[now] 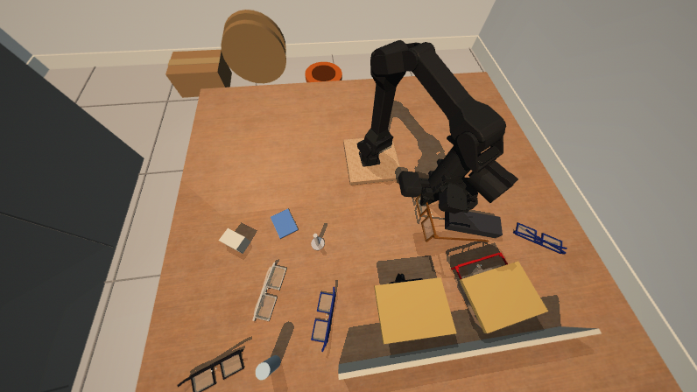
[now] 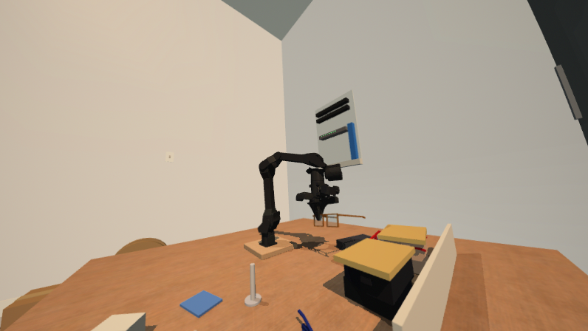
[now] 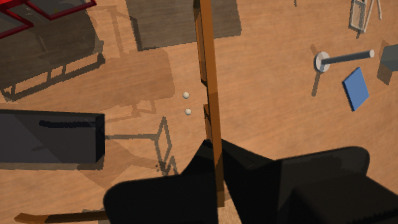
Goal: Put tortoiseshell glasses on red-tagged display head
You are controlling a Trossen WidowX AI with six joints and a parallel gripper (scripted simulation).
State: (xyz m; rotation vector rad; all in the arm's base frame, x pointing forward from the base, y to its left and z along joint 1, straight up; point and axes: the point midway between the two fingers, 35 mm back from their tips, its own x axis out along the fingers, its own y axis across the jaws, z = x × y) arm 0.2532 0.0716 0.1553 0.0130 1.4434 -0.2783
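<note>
The display head lies 21 cm ahead of my gripper tip, 9 cm to the right of it and 8 cm below it. The rest, counted from my gripper tip: long panel 35 cm ahead, 9 cm below, 1 cm to the left; black box 19 cm to the left, 12 cm below, 5 cm ahead; peg stand 29 cm to the right, 12 cm below, 1 cm ahead.
</note>
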